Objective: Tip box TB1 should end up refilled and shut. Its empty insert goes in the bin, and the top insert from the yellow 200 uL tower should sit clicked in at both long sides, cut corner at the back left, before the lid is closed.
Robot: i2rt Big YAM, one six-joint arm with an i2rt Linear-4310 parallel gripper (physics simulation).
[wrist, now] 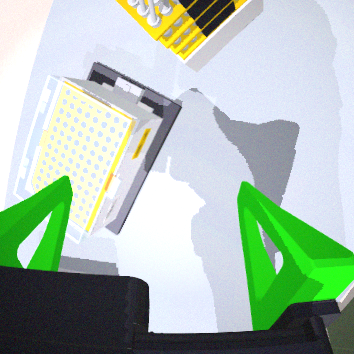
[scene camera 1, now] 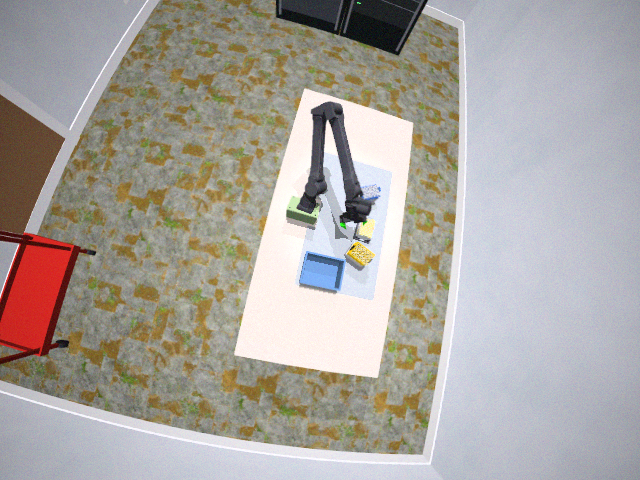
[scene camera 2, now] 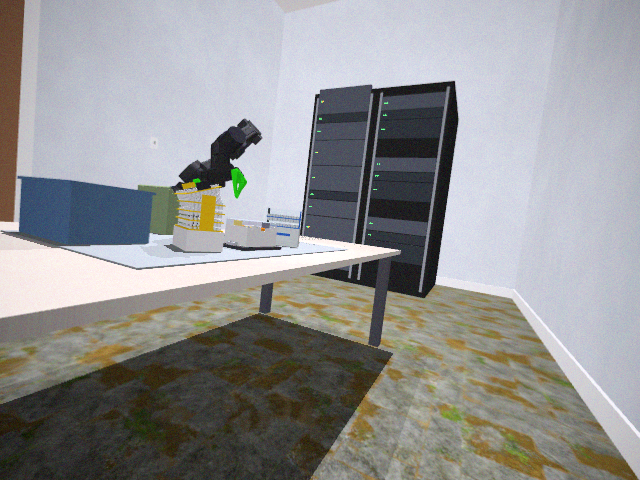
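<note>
The tip box I take for TB1 stands on a dark base. A pale yellow insert with rows of holes lies in its top; I cannot tell whether both long sides are clicked in. Clear edges show along the box's left and near sides in the wrist view; the lid's position is unclear. The yellow tower stands beyond the box, several layers high. My gripper is open and empty, above the mat; its left finger overlaps the box's near end in the wrist view.
The blue bin stands beside the yellow tower. A blue-and-white rack stands on the box's other side. A green box is beside the arm's base. The mat lies on the table.
</note>
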